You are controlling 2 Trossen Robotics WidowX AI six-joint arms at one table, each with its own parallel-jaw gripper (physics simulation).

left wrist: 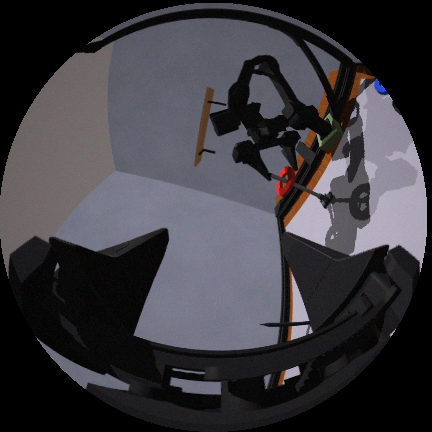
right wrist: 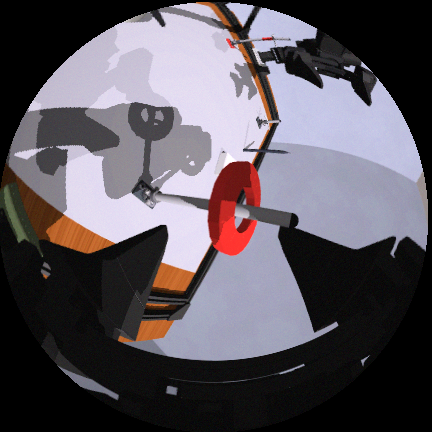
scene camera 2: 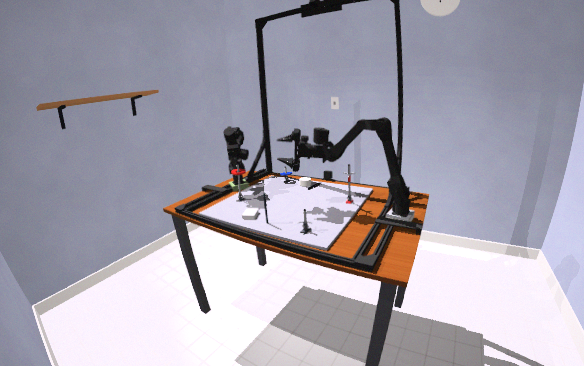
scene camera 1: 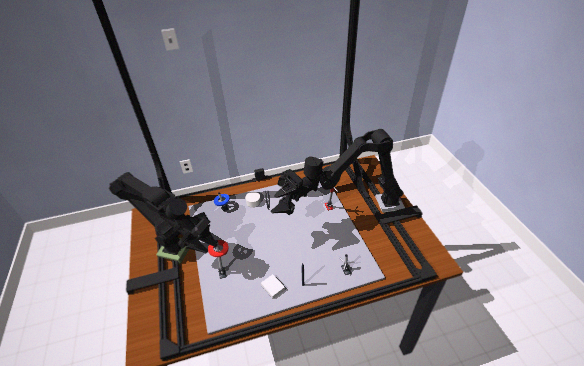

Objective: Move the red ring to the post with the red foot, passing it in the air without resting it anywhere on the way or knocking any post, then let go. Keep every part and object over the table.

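Where they show: left gripper, fingertip midpoint: (left wrist: 226,236) (right wrist: 347,94) (scene camera 2: 276,149) (scene camera 1: 273,204); right gripper, fingertip midpoint: (left wrist: 283,174) (right wrist: 224,230) (scene camera 2: 236,171) (scene camera 1: 212,249); left arm's base at its link origin: (right wrist: 260,56) (scene camera 2: 400,212) (scene camera 1: 390,200); right arm's base at its link origin: (left wrist: 324,129) (scene camera 1: 173,247).
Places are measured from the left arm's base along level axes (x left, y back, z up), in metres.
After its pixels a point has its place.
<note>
The red ring (scene camera 1: 224,251) @[x 0.250, y -0.710, z 0.134 m] (scene camera 2: 238,172) @[x 0.252, y -0.705, z 0.138 m] (left wrist: 285,192) @[x 0.236, y -0.697, z 0.131 m] (right wrist: 227,242) @[x 0.228, y -0.761, z 0.137 m] sits high on a slim grey post (scene camera 1: 221,265) @[x 0.237, y -0.736, z 0.036 m] (scene camera 2: 239,190) @[x 0.236, y -0.737, z 0.035 m] (right wrist: 180,200) @[x 0.228, y -0.740, z 0.070 m] at the mat's left side. My right gripper (scene camera 1: 214,245) @[x 0.230, y -0.754, z 0.130 m] (left wrist: 283,174) @[x 0.230, y -0.754, z 0.130 m] (right wrist: 224,230) @[x 0.230, y -0.754, z 0.130 m] is open and empty. Its fingertips are close to the ring, one on each side in the right wrist view; exact depth is unclear. The post with the red foot (scene camera 1: 330,197) @[x -0.021, y -0.266, z 0.051 m] (scene camera 2: 349,185) @[x -0.017, y -0.261, z 0.069 m] (right wrist: 252,40) @[x -0.018, y -0.267, z 0.057 m] stands upright at the mat's far right, without a ring. My left gripper (scene camera 1: 276,202) @[x 0.165, y -0.522, z 0.246 m] (scene camera 2: 278,149) @[x 0.165, y -0.522, z 0.246 m] (left wrist: 226,236) @[x 0.165, y -0.522, z 0.246 m] (right wrist: 347,94) @[x 0.165, y -0.522, z 0.246 m] is open and empty, high above the mat's back part.
A blue ring (scene camera 1: 217,201) @[x -0.109, y -0.753, z 0.029 m] (scene camera 2: 286,174) @[x -0.094, y -0.710, z 0.032 m] and white cylinder (scene camera 1: 253,199) @[x -0.105, y -0.596, z 0.015 m] (scene camera 2: 305,182) @[x -0.097, y -0.577, z 0.004 m] are at the back. A white block (scene camera 1: 273,286) @[x 0.334, y -0.557, z 0.000 m] (scene camera 2: 250,214) @[x 0.346, y -0.535, z 0.000 m], thin black spike (scene camera 1: 302,275) @[x 0.337, y -0.450, z 0.048 m] (scene camera 2: 265,205) @[x 0.335, y -0.446, z 0.060 m] and short post (scene camera 1: 346,265) @[x 0.302, y -0.279, z 0.015 m] (scene camera 2: 305,222) @[x 0.300, y -0.275, z 0.018 m] stand towards the front.
</note>
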